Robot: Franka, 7 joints.
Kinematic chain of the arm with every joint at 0, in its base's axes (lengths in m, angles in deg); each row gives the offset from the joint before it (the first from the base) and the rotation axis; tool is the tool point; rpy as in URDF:
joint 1: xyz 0 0 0.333 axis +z
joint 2: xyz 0 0 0 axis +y
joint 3: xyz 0 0 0.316 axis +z
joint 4: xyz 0.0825 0 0 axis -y
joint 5: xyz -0.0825 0 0.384 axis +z
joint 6: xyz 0 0 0 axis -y
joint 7: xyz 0.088 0 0 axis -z
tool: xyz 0 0 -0.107 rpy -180 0 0
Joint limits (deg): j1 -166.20..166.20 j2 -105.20..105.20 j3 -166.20..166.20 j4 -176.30..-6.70 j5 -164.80..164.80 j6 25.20..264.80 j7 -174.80..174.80
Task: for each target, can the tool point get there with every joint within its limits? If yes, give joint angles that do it. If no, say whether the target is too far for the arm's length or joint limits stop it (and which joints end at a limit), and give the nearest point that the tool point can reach.
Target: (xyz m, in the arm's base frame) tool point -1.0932 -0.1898 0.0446
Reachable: no: too far | nearest point -0.8181 -0.1420 0.1172 | short by 0.289 m
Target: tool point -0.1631 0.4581 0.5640
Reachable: yes | joints 52.81 -33.30 50.86 -129.13 -70.62 134.33 -117.80
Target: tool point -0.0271 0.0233 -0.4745
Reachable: no: joint limits stop it (at a limit: joint 2) | nearest point -0.0705 0.0606 -0.3255 | short by 0.160 m
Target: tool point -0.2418 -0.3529 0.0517
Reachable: yes | joints -121.92 54.70 -17.77 -113.39 67.86 56.18 35.50
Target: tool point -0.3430 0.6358 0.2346
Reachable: yes | joints 116.08 44.13 8.96 -86.74 85.64 167.79 -9.10
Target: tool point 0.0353 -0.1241 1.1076
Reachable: yes | joints 13.68 -19.48 -50.89 -39.65 107.87 72.05 -128.55
